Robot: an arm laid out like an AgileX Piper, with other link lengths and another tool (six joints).
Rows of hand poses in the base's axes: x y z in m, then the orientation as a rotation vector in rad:
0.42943 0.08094 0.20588 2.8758 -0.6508 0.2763
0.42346 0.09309 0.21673 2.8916 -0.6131 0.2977
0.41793 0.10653 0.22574 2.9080 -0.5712 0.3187
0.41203 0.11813 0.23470 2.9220 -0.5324 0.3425
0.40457 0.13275 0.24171 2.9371 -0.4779 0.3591
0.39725 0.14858 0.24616 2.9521 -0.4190 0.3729
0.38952 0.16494 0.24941 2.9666 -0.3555 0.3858
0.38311 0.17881 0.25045 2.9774 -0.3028 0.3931
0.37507 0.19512 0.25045 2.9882 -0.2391 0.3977
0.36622 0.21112 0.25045 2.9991 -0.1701 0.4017
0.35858 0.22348 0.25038 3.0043 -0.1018 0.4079
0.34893 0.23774 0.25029 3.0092 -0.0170 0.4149
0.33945 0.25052 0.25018 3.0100 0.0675 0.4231
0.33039 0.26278 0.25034 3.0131 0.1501 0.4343
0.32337 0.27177 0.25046 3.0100 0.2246 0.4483
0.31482 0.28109 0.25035 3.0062 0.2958 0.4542
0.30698 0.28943 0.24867 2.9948 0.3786 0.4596
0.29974 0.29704 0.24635 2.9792 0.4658 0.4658
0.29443 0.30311 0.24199 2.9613 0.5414 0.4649
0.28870 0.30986 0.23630 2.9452 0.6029 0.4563
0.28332 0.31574 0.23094 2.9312 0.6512 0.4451
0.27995 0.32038 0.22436 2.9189 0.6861 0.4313
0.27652 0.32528 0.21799 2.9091 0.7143 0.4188
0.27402 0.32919 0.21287 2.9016 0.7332 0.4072
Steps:
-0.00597 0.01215 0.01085 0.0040 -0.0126 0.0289
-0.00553 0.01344 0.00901 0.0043 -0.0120 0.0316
-0.00590 0.01160 0.00896 0.0034 -0.0140 0.0292
-0.00746 0.01462 0.00701 0.0016 -0.0081 0.0388
-0.00732 0.01583 0.00445 0.0017 -0.0061 0.0413
-0.00773 0.01636 0.00325 0.0015 -0.0053 0.0441
-0.00641 0.01387 0.00104 0.0009 -0.0022 0.0361
-0.00804 0.01631 0.00000 -0.0001 0.0000 0.0430
-0.00885 0.01600 0.00000 0.0006 0.0005 0.0464
-0.00764 0.01236 -0.00007 -0.0032 -0.0012 0.0452
-0.00965 0.01426 -0.00009 -0.0035 -0.0012 0.0560
-0.00948 0.01278 -0.00011 -0.0051 -0.0024 0.0556
-0.00906 0.01226 0.00016 0.0000 -0.0041 0.0549
-0.00702 0.00899 0.00012 -0.0032 -0.0069 0.0492
-0.00855 0.00932 -0.00011 -0.0036 -0.0018 0.0467
-0.00784 0.00834 -0.00168 -0.0092 -0.0023 0.0540
-0.00724 0.00761 -0.00232 -0.0107 -0.0033 0.0571
-0.00531 0.00607 -0.00436 -0.0130 0.0003 0.0494
-0.00573 0.00675 -0.00569 -0.0127 0.0049 0.0400
-0.00538 0.00588 -0.00536 -0.0116 0.0063 0.0314
-0.00337 0.00464 -0.00658 -0.0115 0.0075 0.0226
-0.00343 0.00490 -0.00637 -0.0092 0.0070 0.0183
-0.00250 0.00391 -0.00512 -0.0078 0.0064 0.0121

